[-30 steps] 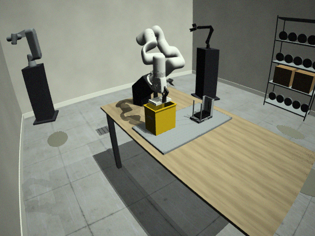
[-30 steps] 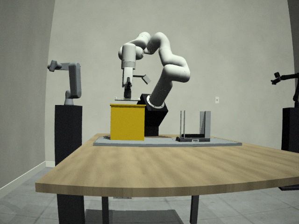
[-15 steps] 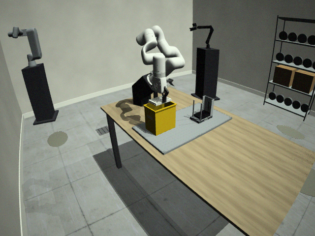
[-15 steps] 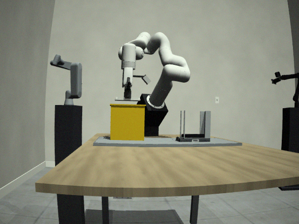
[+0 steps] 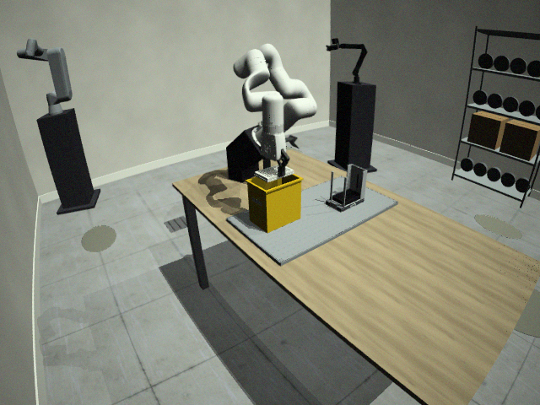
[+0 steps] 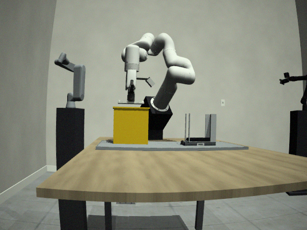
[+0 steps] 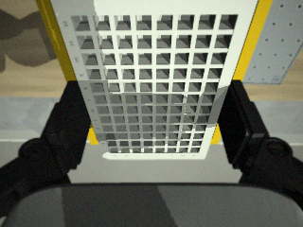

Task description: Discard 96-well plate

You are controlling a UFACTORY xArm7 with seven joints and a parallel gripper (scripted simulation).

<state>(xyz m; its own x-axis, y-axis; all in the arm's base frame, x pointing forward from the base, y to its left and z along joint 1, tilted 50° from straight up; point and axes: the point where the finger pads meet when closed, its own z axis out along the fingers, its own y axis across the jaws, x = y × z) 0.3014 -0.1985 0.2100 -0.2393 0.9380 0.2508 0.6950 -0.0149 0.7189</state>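
The white 96-well plate lies 10 mm below my hand. The rest, counted from my hand: yellow plastics bin W1: 130 mm below; dark plate: 20 mm behind, 350 mm to the left, 190 mm below.
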